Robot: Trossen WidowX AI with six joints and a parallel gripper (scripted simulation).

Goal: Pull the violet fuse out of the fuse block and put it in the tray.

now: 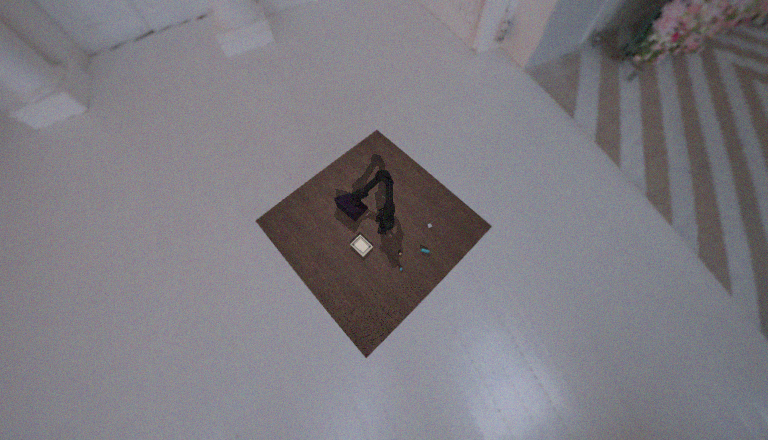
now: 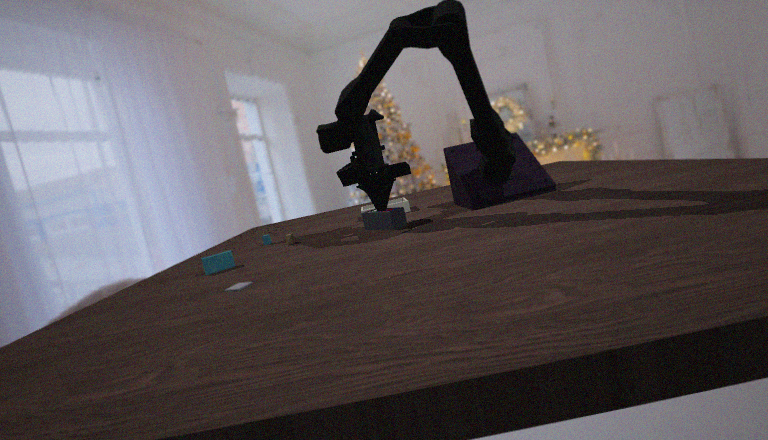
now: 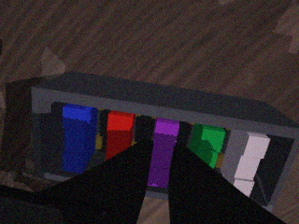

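The tray is 2 cm behind my gripper tip, 22 cm to the right of it and 3 cm below it. From my gripper tip the other things lie so: flat piece 26 cm ahead, 24 cm to the left, 3 cm below; then violet fuse 1 cm below.
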